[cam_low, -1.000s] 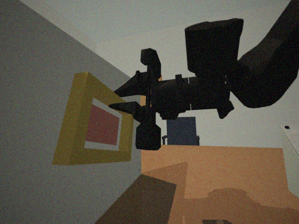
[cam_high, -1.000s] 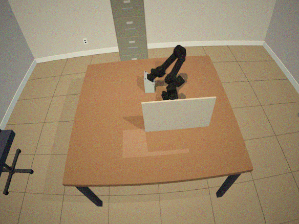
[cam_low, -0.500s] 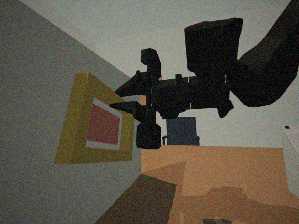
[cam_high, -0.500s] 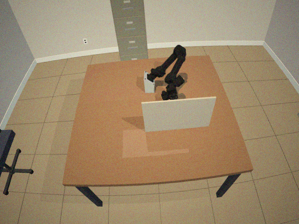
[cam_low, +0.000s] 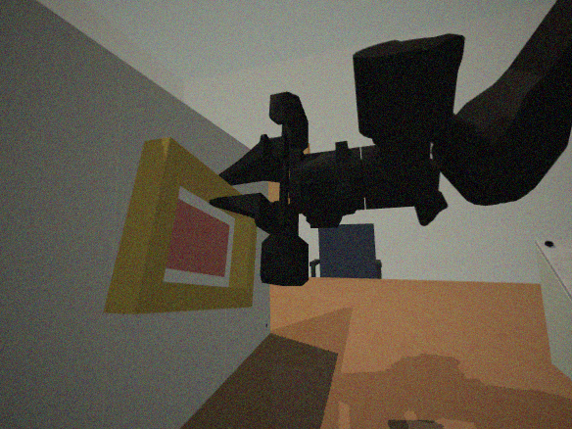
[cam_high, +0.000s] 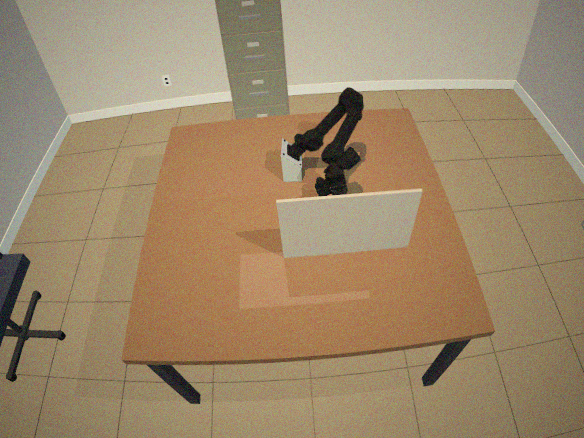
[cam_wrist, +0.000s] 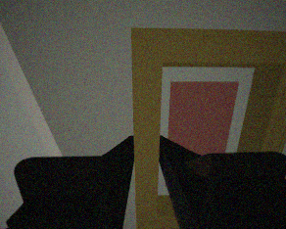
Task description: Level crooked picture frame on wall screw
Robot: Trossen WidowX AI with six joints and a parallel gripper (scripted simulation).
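The picture frame is 50 mm below my gripper tip and 20 mm to the left of it. Round my gripper tip: grey wall panel: 60 mm below, 20 mm to the left, 10 mm ahead.
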